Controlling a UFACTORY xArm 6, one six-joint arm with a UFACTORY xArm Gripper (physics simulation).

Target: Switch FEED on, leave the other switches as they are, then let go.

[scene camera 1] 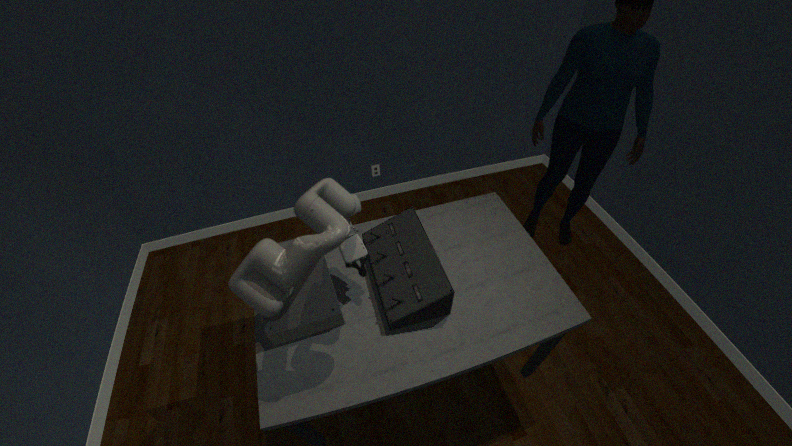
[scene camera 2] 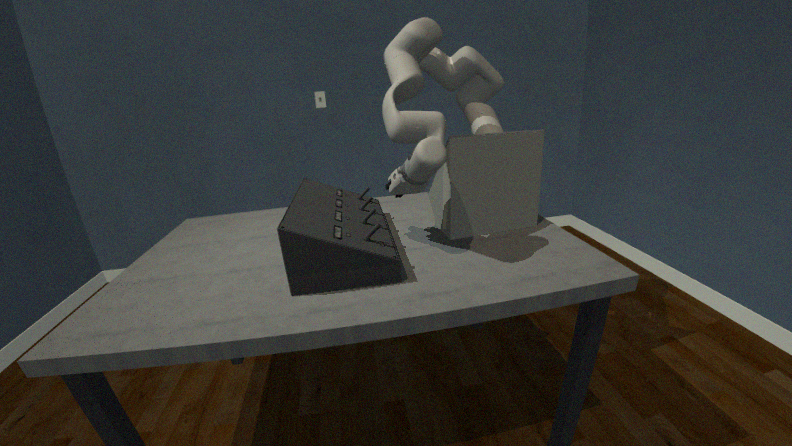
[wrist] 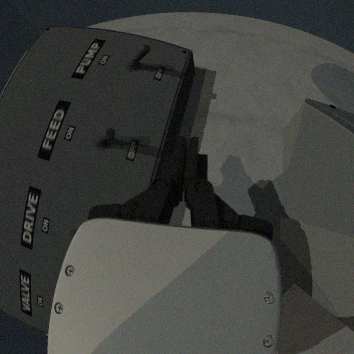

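Seen in the pictures: gripper, fingertip midpoint: [scene camera 1: 364, 276] [scene camera 2: 397, 193] [wrist: 187, 150]; arm's base at its link origin: [scene camera 2: 498, 156].
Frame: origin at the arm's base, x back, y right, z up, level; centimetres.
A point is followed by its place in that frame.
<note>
A dark sloped switch box [scene camera 1: 426, 260] @(x -58.4, y 6.6, z -6.9 cm) [scene camera 2: 338, 265] @(x -54.3, y -25.3, z -15.5 cm) [wrist: 95, 175] @(x -44.0, y 0.5, z -13.3 cm) stands on the table, with levers in a row. In the wrist view its labels read PUMP, FEED, DRIVE and VALVE. The FEED lever [scene camera 1: 387, 278] @(x -42.1, y 5.2, z -10.9 cm) [scene camera 2: 369, 217] @(x -43.7, y -7.9, z -11.4 cm) [wrist: 109, 134] @(x -40.7, y 4.3, z -9.5 cm) stands near its OFF mark, beyond my fingertips and to their left in the wrist view. The PUMP lever [wrist: 142, 56] @(x -40.3, y 15.9, z -10.7 cm) is farther up. The levers look tilted alike in the scene views. My gripper [scene camera 1: 363, 272] @(x -32.8, y 2.9, z -8.7 cm) [scene camera 2: 394, 191] @(x -32.8, y 2.9, z -8.7 cm) [wrist: 187, 150] @(x -32.8, y 2.9, z -8.7 cm) is shut and empty, above the box's low edge on the robot's side. It hides the DRIVE and VALVE levers in the wrist view.
The box stands on a pale table [scene camera 1: 498, 288] @(x -86.2, y 23.4, z -22.0 cm) [scene camera 2: 193, 299] @(x -90.1, y -18.2, z -22.0 cm). A grey block-shaped base [scene camera 2: 498, 182] @(x -4.9, y -8.7, z -6.0 cm) stands beside it under the arm. A person [scene camera 1: 604, 83] stands beyond the table's far right side. The arm casts shadows on the table.
</note>
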